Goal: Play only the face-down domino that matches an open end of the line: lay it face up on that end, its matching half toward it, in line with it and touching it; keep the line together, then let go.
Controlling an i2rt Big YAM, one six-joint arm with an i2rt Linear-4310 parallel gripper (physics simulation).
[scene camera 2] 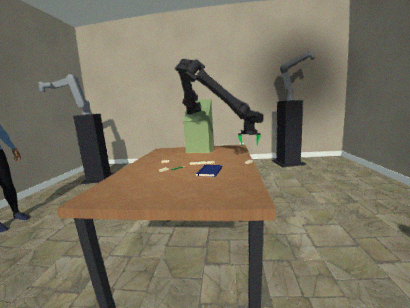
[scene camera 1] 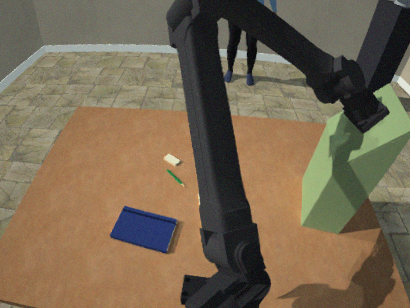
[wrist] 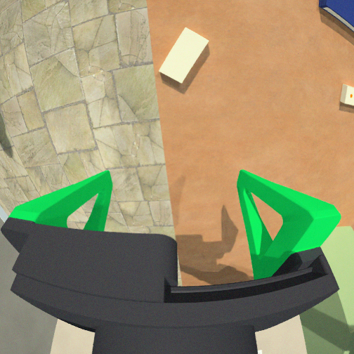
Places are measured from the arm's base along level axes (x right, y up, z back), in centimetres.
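Pixels of known places: gripper, between the fingertips: (scene camera 2: 249, 145); arm's base, origin of its link: (scene camera 2: 194, 108) (scene camera 1: 366, 114).
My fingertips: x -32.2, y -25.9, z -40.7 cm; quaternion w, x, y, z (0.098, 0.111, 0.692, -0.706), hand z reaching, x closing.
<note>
For each thing: its top centre in the pictures, then the offset to it from my fingertips. "*": a spot on its surface instead.
- domino line, a spot on its surface: (scene camera 2: 202, 163) * dz -0.6, dx +31.7, dy -8.9 cm
- more domino, centre of its top: (scene camera 2: 165, 160) dz +13.3, dx +56.4, dy -8.2 cm
- blue book, centre of its top: (scene camera 1: 143, 227) (scene camera 2: 209, 169) dz -17.7, dx +29.2, dy -7.8 cm
- green pencil, centre of its top: (scene camera 1: 176, 177) (scene camera 2: 178, 167) dz -6.3, dx +47.1, dy -8.4 cm
My gripper (scene camera 2: 250, 143) (wrist: 174, 177) is open and empty, high above the table's edge. A blank-backed, face-down domino (scene camera 2: 249, 162) (wrist: 183, 55) lies askew near that edge, apart from the fingers and ahead of them in the wrist view. The domino line (scene camera 2: 202, 163) lies mid-table in scene camera 2. Its near end (wrist: 348, 95) shows one orange pip at the wrist view's right border; the arm hides most of the line in scene camera 1. Another domino (scene camera 1: 172, 160) (scene camera 2: 163, 169) lies by the green pencil, and one more domino (scene camera 2: 165, 161) lies farther back. Their pips cannot be read.
A blue book (scene camera 1: 145, 230) (scene camera 2: 209, 171) (wrist: 342, 10) lies near the line. A green pencil (scene camera 1: 175, 178) (scene camera 2: 178, 168) lies beside one domino. A tall light-green block (scene camera 1: 335, 190) (scene camera 2: 199, 137) (wrist: 345, 260) stands by the arm's base. The floor (wrist: 65, 130) lies beyond the table edge.
</note>
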